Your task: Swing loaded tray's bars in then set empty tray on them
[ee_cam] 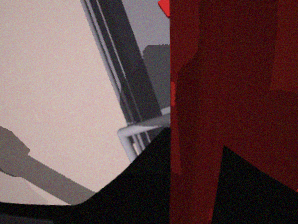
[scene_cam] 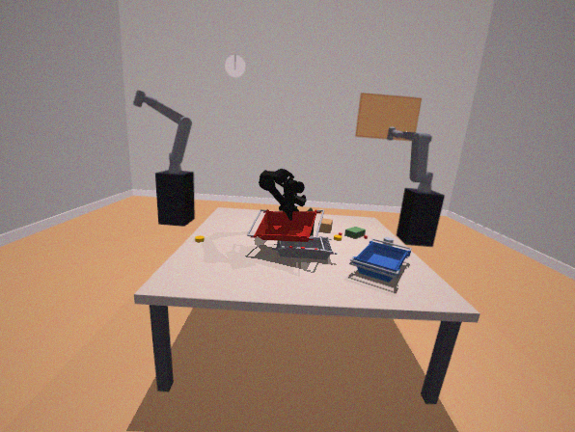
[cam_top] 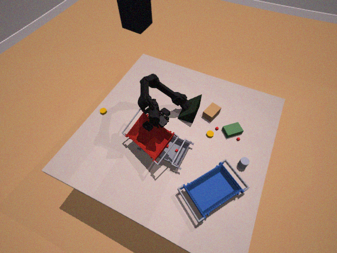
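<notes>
Right now the red tray is 8 cm ahead of my gripper tip, 2 cm to the right of it and 1 cm above it. Round my gripper tip: grey cylinder 10 cm behind, 57 cm to the left, 13 cm below; green block 32 cm behind, 42 cm to the left, 14 cm below; tan box 39 cm behind, 23 cm to the left, 13 cm below.
</notes>
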